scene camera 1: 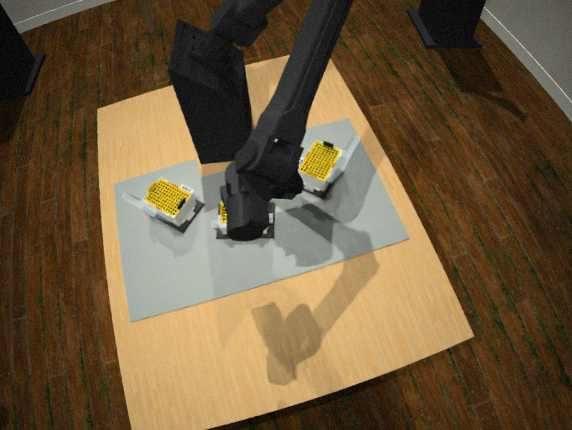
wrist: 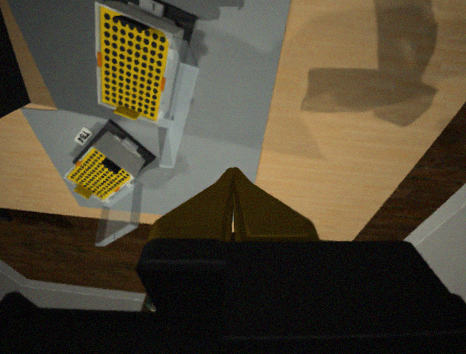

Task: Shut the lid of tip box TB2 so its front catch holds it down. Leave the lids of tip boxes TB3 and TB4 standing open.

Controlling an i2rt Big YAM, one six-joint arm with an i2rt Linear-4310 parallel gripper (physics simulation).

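Places are measured from the arm's base along level axes (x right, y ahead, z up), in centimetres.
Where they show: gripper, fingertip midpoint: [wrist: 233, 176]; arm's base, link origin: [scene camera 1: 207, 54].
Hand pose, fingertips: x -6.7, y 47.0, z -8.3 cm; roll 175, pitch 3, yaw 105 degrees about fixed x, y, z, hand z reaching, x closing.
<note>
Each offset is from my fingertips to the centre of the thing. "spot": to the spot under its first point. Level surfaces: height alone.
Tip box TB2 @(dx +2.1, dy -13.8, dz -16.9 cm) [scene camera 1: 223, 215] [wrist: 132, 65], with a yellow tip rack, stands in the middle of the mat, largely hidden under the arm in the scene view. Its clear lid @(spot: dx -0.4, dy -5.2, dz -9.0 cm) [wrist: 185, 95] stands open along the box's right side in the wrist view. TB4 @(dx +23.0, dy -20.9, dz -16.9 cm) [scene camera 1: 167, 197] [wrist: 100, 174] is at the mat's left in the scene view, its lid @(dx +27.0, dy -15.5, dz -12.8 cm) [scene camera 1: 132, 201] [wrist: 120, 220] open. TB3 @(dx -20.2, dy -27.3, dz -16.9 cm) [scene camera 1: 321, 161] is at the right, its lid @(spot: dx -27.7, dy -24.2, dz -8.9 cm) [scene camera 1: 351, 147] open. My gripper [wrist: 233, 176] is shut and empty, its tips right of and below TB2's lid in the wrist view. The arm hides the fingers in the scene view.
The grey mat @(dz -23.3 cm) [scene camera 1: 165, 280] [wrist: 230, 100] lies on the wooden table @(dz -23.6 cm) [scene camera 1: 190, 360] [wrist: 295, 150]. The black robot pedestal [scene camera 1: 215, 115] stands behind the mat, between TB4 and TB3. The arm reaches over TB2 and passes close to TB3's left side in the scene view.
</note>
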